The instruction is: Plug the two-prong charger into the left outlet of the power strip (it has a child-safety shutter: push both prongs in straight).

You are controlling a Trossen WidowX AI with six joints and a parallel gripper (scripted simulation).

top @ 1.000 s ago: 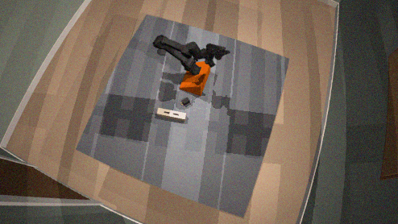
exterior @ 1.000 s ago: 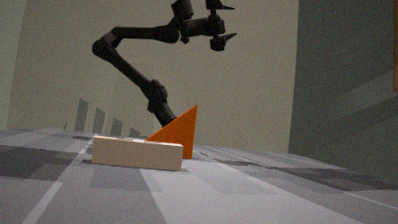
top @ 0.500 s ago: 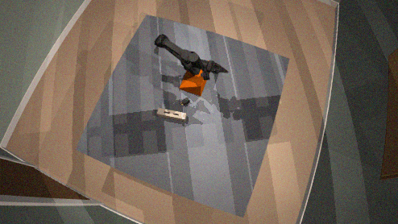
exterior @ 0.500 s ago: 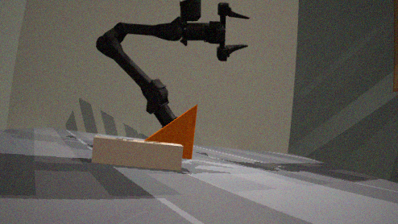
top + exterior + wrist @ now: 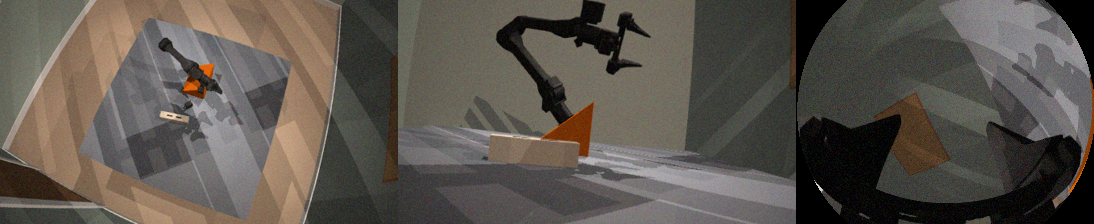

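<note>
My gripper tip is 4 cm short of the two-prong charger, 23 cm to the left of it and 31 cm above it.
</note>
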